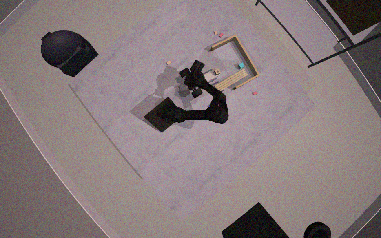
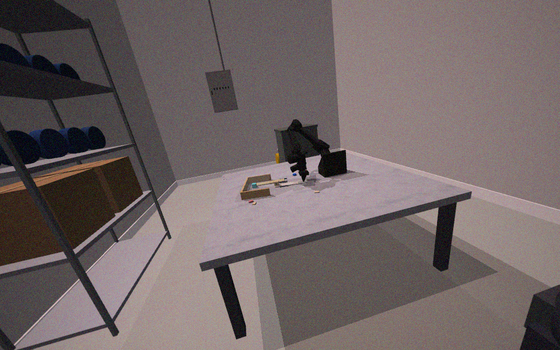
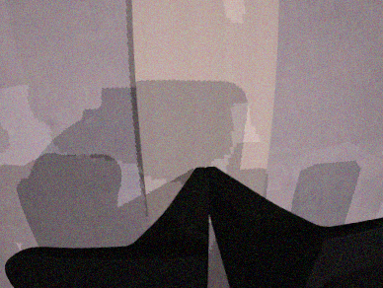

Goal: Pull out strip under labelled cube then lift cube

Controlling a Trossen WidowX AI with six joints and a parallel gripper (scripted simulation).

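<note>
My gripper tip is now 9 cm short of the pale strip. From my gripper tip the other things lie so: labelled cube 20 cm ahead, 2 cm above, 1 cm to the right.
</note>
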